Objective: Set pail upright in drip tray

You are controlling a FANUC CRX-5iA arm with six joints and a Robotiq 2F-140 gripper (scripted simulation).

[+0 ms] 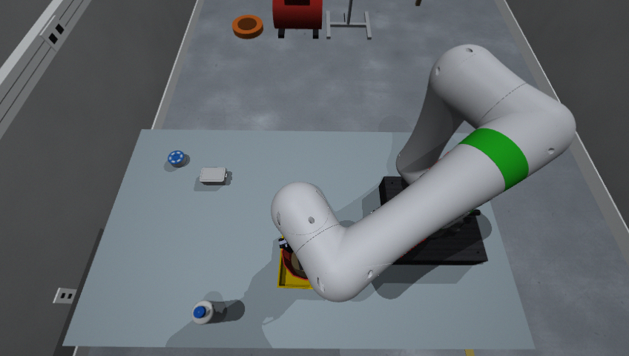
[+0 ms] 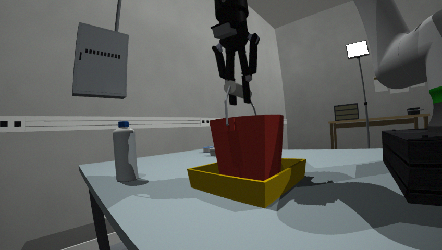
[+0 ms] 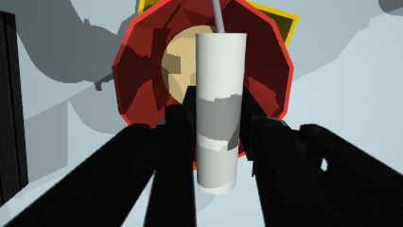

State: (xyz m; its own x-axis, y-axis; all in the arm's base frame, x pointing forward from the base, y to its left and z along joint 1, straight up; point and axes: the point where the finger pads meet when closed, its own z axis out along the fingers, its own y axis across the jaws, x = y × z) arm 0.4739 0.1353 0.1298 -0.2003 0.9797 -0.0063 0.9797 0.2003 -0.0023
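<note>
Now: hand 3 cm above the white handle grip. Also, from my hand: yellow drip tray: 1 cm behind, 22 cm below; then small grey box: 40 cm ahead, 37 cm to the right, 21 cm below; then red pail: 1 cm behind, 9 cm below.
</note>
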